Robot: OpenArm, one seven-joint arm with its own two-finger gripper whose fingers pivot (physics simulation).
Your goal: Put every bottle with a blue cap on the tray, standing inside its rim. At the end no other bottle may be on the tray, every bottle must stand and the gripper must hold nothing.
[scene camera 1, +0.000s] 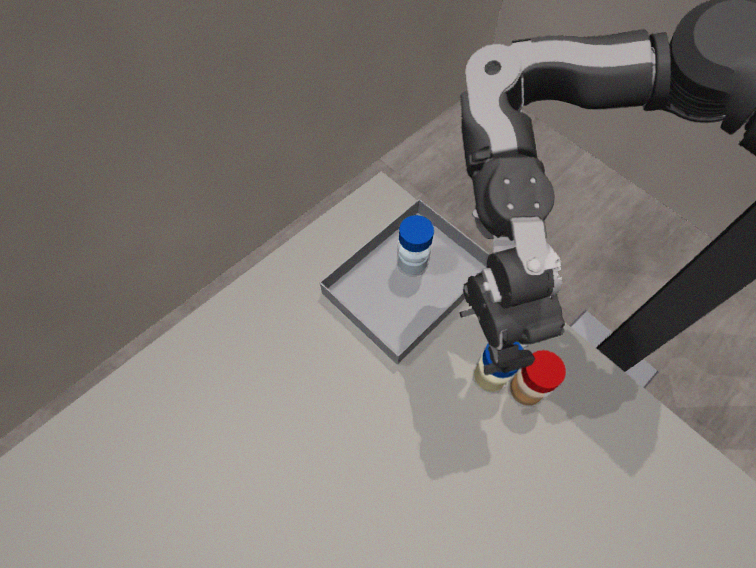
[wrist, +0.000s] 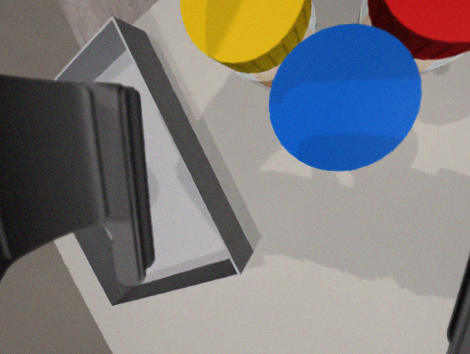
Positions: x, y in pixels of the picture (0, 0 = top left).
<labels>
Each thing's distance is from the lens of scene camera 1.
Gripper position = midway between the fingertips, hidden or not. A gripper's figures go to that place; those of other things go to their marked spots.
my gripper [scene camera 1: 490, 338]: 67 cm
grey tray [scene camera 1: 395, 311]: 84 cm
</labels>
